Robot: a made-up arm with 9 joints. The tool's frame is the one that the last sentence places.
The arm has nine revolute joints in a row. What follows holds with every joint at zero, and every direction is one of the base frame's.
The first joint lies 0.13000 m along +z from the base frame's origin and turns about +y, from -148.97 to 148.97 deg.
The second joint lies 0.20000 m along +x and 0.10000 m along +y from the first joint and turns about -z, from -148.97 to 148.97 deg.
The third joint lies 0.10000 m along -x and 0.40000 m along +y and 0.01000 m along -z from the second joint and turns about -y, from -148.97 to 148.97 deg.
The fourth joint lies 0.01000 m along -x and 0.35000 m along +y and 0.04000 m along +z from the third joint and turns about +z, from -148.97 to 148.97 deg.
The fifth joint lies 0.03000 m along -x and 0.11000 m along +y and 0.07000 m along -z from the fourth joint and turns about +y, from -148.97 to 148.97 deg.
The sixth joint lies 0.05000 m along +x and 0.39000 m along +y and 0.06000 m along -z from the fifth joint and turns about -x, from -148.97 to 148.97 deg.
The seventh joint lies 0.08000 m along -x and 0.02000 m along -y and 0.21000 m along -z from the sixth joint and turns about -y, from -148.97 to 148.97 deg.
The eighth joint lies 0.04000 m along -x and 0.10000 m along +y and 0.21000 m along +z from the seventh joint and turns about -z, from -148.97 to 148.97 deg.
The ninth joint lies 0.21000 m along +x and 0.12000 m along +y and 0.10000 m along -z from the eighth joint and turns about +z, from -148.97 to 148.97 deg.
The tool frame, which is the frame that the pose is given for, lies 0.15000 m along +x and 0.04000 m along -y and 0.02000 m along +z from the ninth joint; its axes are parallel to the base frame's.
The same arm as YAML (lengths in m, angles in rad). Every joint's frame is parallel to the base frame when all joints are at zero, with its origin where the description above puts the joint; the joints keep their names.
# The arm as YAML. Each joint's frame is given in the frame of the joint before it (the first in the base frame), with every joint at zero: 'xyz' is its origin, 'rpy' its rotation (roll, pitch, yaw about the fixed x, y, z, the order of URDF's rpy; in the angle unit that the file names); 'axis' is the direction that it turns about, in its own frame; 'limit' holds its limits. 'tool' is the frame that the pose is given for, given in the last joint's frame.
units:
  length: m
  angle: rad
joints:
  - name: joint 1
    type: revolute
    origin:
      xyz: [0.0, 0.0, 0.13]
      rpy: [0.0, 0.0, 0.0]
    axis: "+y"
    limit:
      lower: -2.6
      upper: 2.6
  - name: joint 2
    type: revolute
    origin:
      xyz: [0.2, 0.1, 0.0]
      rpy: [0.0, 0.0, 0.0]
    axis: "-z"
    limit:
      lower: -2.6
      upper: 2.6
  - name: joint 3
    type: revolute
    origin:
      xyz: [-0.1, 0.4, -0.01]
      rpy: [0.0, 0.0, 0.0]
    axis: "-y"
    limit:
      lower: -2.6
      upper: 2.6
  - name: joint 4
    type: revolute
    origin:
      xyz: [-0.01, 0.35, 0.04]
      rpy: [0.0, 0.0, 0.0]
    axis: "+z"
    limit:
      lower: -2.6
      upper: 2.6
  - name: joint 5
    type: revolute
    origin:
      xyz: [-0.03, 0.11, -0.07]
      rpy: [0.0, 0.0, 0.0]
    axis: "+y"
    limit:
      lower: -2.6
      upper: 2.6
  - name: joint 6
    type: revolute
    origin:
      xyz: [0.05, 0.39, -0.06]
      rpy: [0.0, 0.0, 0.0]
    axis: "-x"
    limit:
      lower: -2.6
      upper: 2.6
  - name: joint 7
    type: revolute
    origin:
      xyz: [-0.08, -0.02, -0.21]
      rpy: [0.0, 0.0, 0.0]
    axis: "-y"
    limit:
      lower: -2.6
      upper: 2.6
  - name: joint 8
    type: revolute
    origin:
      xyz: [-0.04, 0.1, 0.21]
      rpy: [0.0, 0.0, 0.0]
    axis: "-z"
    limit:
      lower: -2.6
      upper: 2.6
  - name: joint 9
    type: revolute
    origin:
      xyz: [0.21, 0.12, -0.1]
      rpy: [0.0, 0.0, 0.0]
    axis: "+z"
    limit:
      lower: -2.6
      upper: 2.6
tool:
  origin:
    xyz: [0.15, -0.04, 0.02]
    rpy: [0.0, 0.0, 0.0]

